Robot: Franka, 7 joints.
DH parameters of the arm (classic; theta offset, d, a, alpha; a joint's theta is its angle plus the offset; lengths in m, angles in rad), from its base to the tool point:
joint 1: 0 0.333 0 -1.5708
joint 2: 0 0 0 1.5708
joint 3: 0 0.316 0.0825 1.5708
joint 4: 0 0 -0.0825 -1.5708
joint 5: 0 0.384 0 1.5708
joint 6: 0 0 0.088 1.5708
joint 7: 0 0.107 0 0
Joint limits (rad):
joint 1: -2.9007..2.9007
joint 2: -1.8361..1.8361
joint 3: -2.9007..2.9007
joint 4: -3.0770..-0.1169
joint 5: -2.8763..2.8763
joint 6: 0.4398..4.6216
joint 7: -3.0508..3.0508
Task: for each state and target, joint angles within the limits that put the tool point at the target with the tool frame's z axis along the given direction. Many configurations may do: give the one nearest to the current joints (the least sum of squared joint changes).
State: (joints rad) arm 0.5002 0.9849 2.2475 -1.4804 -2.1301 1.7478 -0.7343
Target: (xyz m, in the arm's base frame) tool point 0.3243 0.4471 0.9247 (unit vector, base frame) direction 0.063 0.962 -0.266
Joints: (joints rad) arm 0.4378 1.1360 2.6696 -0.9476 -1.8323 1.7481 -0.7343
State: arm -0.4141 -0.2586 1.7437 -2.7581 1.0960 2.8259 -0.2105
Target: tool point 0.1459 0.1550 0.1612 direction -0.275 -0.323 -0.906
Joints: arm -0.2606 -0.5039 1.4621 -3.0739 0.8428 2.3094 -0.2105
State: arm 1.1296 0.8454 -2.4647 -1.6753 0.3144 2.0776 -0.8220
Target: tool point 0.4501 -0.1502 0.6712 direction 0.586 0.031 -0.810
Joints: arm 1.6324 0.6699 -2.3484 -1.9746 0.9402 1.8896 -0.8220
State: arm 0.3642 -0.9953 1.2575 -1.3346 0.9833 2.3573 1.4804
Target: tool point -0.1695 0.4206 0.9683 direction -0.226 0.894 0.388
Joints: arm 0.2753 -0.5362 1.1349 -1.2228 1.4898 2.9503 1.4804
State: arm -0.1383 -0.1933 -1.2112 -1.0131 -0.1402 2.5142 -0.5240
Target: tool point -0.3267 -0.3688 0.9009 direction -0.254 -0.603 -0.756
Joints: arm -0.5834 -0.2874 -1.3304 -1.0055 -0.2533 1.6720 -0.5240
